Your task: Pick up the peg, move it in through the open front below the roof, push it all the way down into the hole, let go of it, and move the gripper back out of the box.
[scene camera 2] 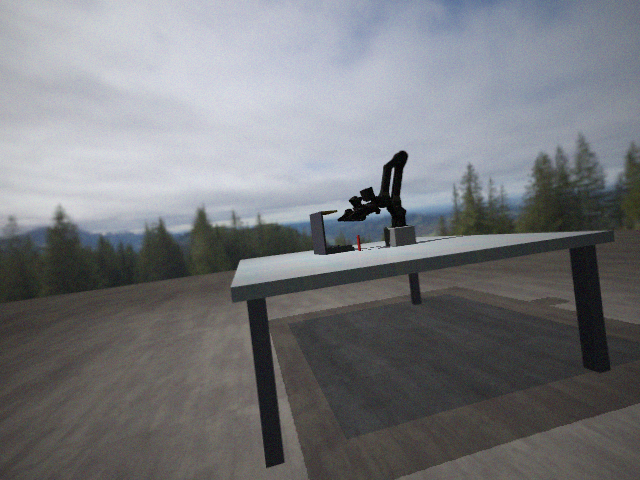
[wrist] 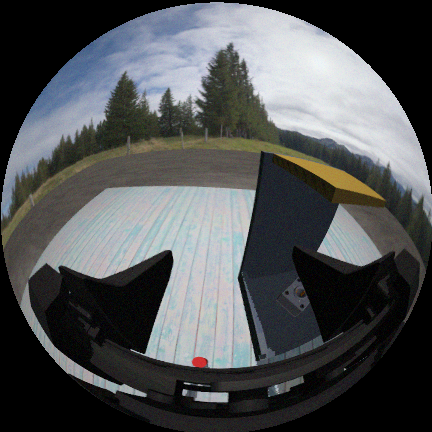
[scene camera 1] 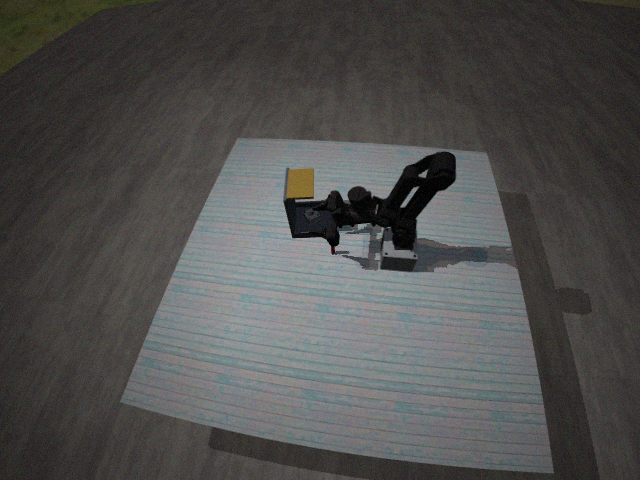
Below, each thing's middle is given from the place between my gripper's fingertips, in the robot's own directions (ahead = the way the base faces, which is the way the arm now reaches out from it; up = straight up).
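Labels:
I see the yellow roof (scene camera 1: 300,185) 50 mm above my hand, 40 mm ahead of it and 120 mm to the right of it. The dark box (scene camera 1: 302,228) is 50 mm below my hand, and it is also 10 mm ahead of the hand and 120 mm to the right of it. As for the dark back wall (wrist: 286,211), it is 50 mm below my hand, 120 mm to the right of it and 90 mm ahead of it.

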